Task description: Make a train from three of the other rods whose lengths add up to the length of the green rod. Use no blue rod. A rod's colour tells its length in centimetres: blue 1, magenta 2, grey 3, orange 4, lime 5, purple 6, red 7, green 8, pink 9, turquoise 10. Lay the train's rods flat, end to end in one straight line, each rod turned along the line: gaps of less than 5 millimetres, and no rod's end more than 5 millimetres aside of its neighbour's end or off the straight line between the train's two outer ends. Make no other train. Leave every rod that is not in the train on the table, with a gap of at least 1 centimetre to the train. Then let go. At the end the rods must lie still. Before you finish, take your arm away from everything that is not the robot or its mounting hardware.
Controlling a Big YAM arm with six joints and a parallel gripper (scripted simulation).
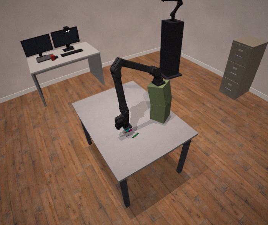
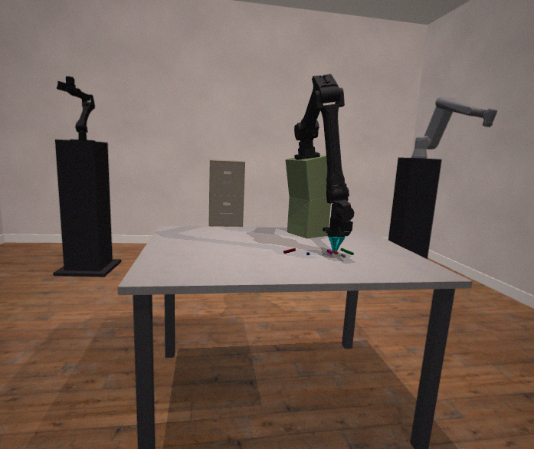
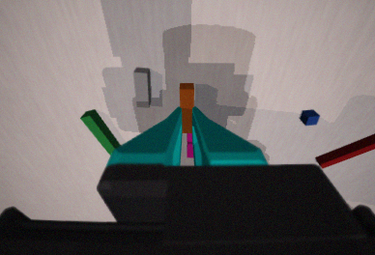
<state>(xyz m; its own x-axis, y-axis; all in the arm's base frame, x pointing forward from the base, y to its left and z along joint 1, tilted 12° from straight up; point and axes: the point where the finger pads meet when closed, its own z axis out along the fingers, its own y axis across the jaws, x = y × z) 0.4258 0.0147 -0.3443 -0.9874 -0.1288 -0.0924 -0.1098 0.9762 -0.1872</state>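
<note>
The orange rod lies 1 cm below my hand. The rest, counted from my hand: grey rod (1 cm ahead, 4 cm to the left, 2 cm below); then green rod (6 cm behind, 7 cm to the left, 2 cm below); then small blue rod (11 cm to the right, 2 cm below).
</note>
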